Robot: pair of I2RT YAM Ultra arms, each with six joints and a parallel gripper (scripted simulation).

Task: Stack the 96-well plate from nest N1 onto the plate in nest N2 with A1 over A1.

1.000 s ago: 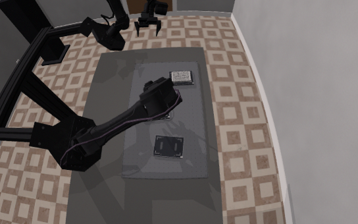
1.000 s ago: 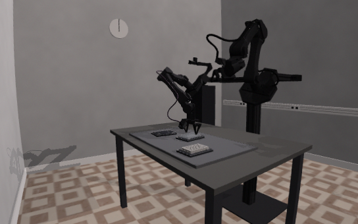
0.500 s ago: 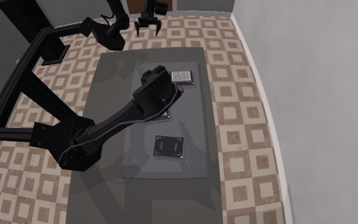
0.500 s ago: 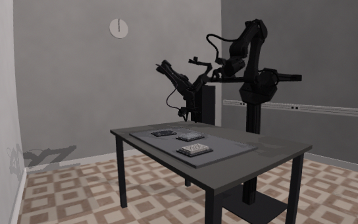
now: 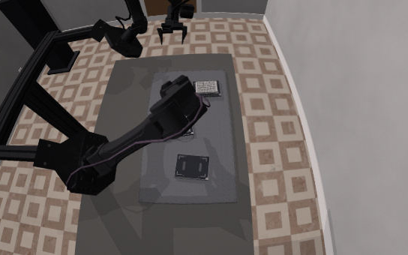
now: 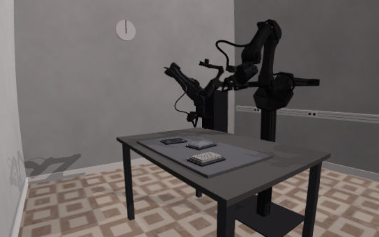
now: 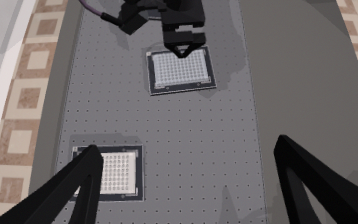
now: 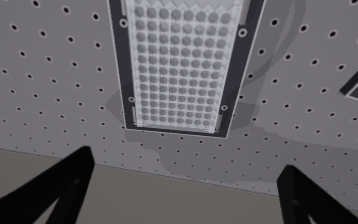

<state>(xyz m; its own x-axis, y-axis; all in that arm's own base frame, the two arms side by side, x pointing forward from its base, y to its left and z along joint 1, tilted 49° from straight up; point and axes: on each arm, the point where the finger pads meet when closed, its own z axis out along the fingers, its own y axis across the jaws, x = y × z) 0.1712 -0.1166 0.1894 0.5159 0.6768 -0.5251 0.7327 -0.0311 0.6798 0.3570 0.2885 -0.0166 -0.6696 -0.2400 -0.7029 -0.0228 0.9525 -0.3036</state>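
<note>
My left gripper is now 250 mm to the left of the clear 96-well plate and 350 mm above it. Round my left hand: black plate nest: 250 mm to the right, 360 mm below.
</note>
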